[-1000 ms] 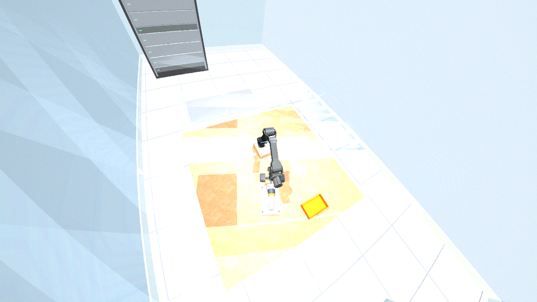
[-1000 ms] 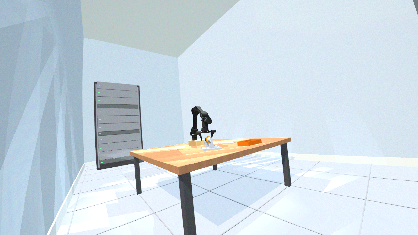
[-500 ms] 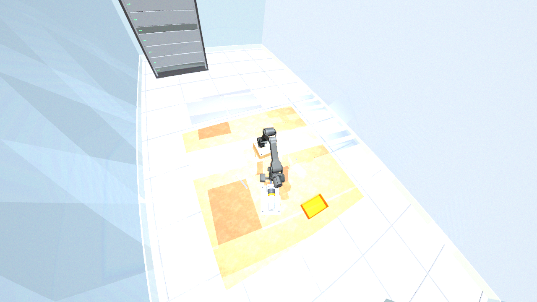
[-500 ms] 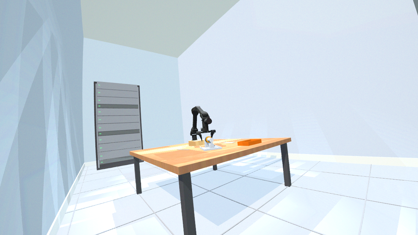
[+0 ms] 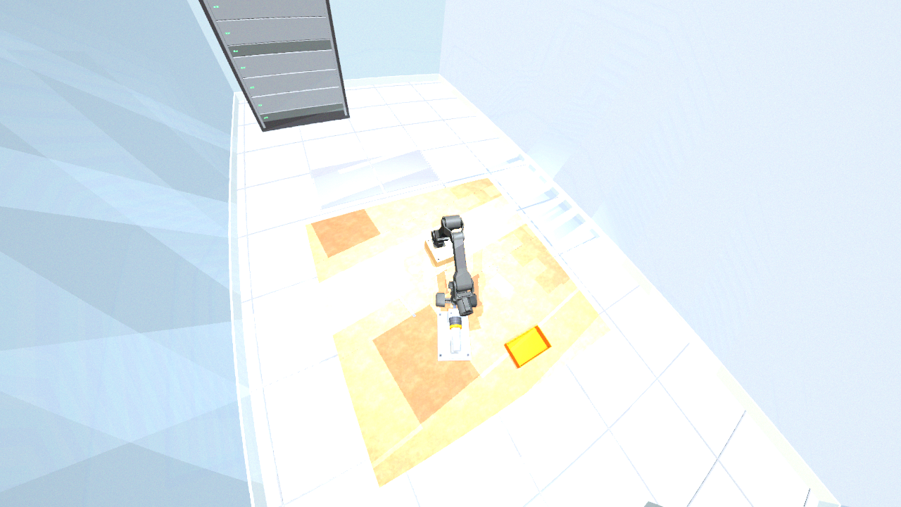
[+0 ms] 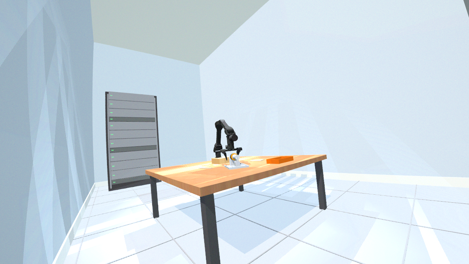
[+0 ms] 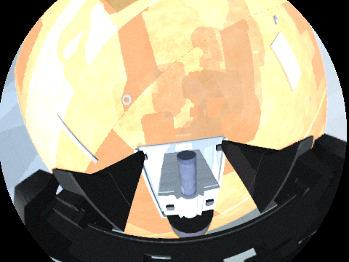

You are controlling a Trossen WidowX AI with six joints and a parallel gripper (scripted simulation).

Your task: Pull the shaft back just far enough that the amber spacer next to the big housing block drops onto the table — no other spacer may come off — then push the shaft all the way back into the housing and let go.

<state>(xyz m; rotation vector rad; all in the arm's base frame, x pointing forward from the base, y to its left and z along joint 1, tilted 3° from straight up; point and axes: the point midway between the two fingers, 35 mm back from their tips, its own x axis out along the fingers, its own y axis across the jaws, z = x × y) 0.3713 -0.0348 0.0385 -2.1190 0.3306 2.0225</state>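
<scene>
My gripper tip is 8 cm short of the grey-blue shaft, 2 cm to the left of it and 3 cm below it. From my gripper tip the other things lie so: amber spacer (11 cm ahead, 3 cm to the right, 3 cm above); orange tray (28 cm ahead, 29 cm to the left, 4 cm below); white fixture (13 cm ahead, 4 cm to the right).
</scene>
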